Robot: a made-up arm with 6 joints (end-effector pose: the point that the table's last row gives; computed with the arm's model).
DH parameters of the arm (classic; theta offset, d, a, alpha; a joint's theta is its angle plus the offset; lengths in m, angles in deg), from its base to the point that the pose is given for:
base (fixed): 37.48 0 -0.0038 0
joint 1: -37.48 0.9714 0.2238 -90
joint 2: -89.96 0 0.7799 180
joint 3: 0.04 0.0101 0.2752 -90
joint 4: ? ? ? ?
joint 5: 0 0.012 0.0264 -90
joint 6: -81 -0.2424 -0.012 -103.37
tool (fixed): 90.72 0.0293 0 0
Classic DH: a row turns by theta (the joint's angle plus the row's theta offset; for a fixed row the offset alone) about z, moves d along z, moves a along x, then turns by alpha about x.
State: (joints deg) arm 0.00 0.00 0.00 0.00 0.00 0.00
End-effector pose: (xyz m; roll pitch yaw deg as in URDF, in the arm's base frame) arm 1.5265 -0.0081 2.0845 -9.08 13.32 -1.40
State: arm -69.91 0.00 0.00 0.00 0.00 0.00
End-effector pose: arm 0.5169 -1.4408 2.0845 -9.08 13.32 -71.31
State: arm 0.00 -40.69 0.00 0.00 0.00 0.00
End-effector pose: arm 0.4852 -0.0081 2.6667 -8.05 -27.36 -1.53
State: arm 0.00 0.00 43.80 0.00 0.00 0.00
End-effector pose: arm 0.9327 -0.0081 2.8951 -7.96 -30.47 -1.58
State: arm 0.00 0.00 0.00 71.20 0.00 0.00
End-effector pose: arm 1.5265 0.0439 2.0411 -80.46 2.97 -13.06
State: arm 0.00 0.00 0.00 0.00 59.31 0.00
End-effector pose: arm 1.3592 -0.0081 2.2730 -7.35 -45.97 -1.96
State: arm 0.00 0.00 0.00 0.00 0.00 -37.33
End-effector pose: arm 1.5265 -0.0274 2.0890 29.12 11.39 7.08
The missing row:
joint 4: 0 -1.056 0.0053 90
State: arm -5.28 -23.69 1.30 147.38 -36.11 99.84
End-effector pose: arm 0.8759 -0.1771 2.5669 107.00 -58.82 -15.74
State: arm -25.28 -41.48 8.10 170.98 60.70 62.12
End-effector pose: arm 0.3863 -0.1773 2.4631 116.45 4.26 -5.44
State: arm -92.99 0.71 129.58 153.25 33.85 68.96
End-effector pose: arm 0.0767 0.6415 2.6484 1.96 -60.19 29.18
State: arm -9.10 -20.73 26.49 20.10 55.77 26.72
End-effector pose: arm 0.3819 0.0214 2.8867 -152.78 -82.82 94.34
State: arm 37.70 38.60 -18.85 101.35 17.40 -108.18
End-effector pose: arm 1.2362 1.0919 0.6569 40.19 67.70 86.80
